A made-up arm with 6 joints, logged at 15 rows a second.
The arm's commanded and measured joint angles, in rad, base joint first. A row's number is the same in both.
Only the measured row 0 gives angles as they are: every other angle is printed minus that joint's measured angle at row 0.
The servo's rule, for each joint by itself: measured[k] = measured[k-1] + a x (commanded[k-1-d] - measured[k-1]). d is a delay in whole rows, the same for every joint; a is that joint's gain. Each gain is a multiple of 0.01, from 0.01 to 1. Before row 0 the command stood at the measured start. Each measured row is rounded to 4 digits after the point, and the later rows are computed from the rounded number. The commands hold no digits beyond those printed.
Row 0, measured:
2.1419 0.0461 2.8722 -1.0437 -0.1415 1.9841
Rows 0 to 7, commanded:
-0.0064 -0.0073 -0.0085 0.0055 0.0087 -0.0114
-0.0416 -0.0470 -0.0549 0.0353 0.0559 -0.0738
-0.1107 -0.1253 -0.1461 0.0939 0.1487 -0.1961
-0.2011 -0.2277 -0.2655 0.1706 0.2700 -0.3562
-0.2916 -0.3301 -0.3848 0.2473 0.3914 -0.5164
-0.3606 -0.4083 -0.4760 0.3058 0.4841 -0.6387
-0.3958 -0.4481 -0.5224 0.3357 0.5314 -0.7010
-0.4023 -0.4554 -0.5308 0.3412 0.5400 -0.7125
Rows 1 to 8, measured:
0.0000 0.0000 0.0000 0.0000 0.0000 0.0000
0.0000 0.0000 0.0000 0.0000 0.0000 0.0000
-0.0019 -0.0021 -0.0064 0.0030 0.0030 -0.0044
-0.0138 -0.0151 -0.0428 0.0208 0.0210 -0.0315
-0.0429 -0.0471 -0.1203 0.0610 0.0644 -0.0957
-0.0904 -0.0995 -0.2292 0.1213 0.1343 -0.1973
-0.1508 -0.1664 -0.3459 0.1906 0.2217 -0.3217
-0.2137 -0.2366 -0.4435 0.2540 0.3109 -0.4453
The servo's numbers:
d 2
a 0.30 0.29 0.75 0.55 0.34 0.39

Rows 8 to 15, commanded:
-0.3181 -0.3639 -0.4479 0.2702 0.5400 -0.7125
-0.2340 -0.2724 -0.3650 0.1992 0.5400 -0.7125
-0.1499 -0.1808 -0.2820 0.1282 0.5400 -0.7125
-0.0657 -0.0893 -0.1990 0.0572 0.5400 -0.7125
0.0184 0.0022 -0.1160 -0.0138 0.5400 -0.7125
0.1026 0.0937 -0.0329 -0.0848 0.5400 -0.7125
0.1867 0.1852 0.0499 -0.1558 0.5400 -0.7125
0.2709 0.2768 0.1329 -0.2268 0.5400 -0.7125
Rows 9 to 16, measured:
-0.2683 -0.2979 -0.5027 0.2989 0.3859 -0.5450
-0.3085 -0.3436 -0.5238 0.3222 0.4383 -0.6103
-0.3114 -0.3495 -0.4669 0.2936 0.4729 -0.6502
-0.2882 -0.3271 -0.3905 0.2417 0.4957 -0.6745
-0.2467 -0.2847 -0.3091 0.1793 0.5108 -0.6893
-0.1924 -0.2280 -0.2265 0.1121 0.5207 -0.6983
-0.1292 -0.1612 -0.1436 0.0429 0.5273 -0.7038
-0.0597 -0.0873 -0.0606 -0.0273 0.5316 -0.7072

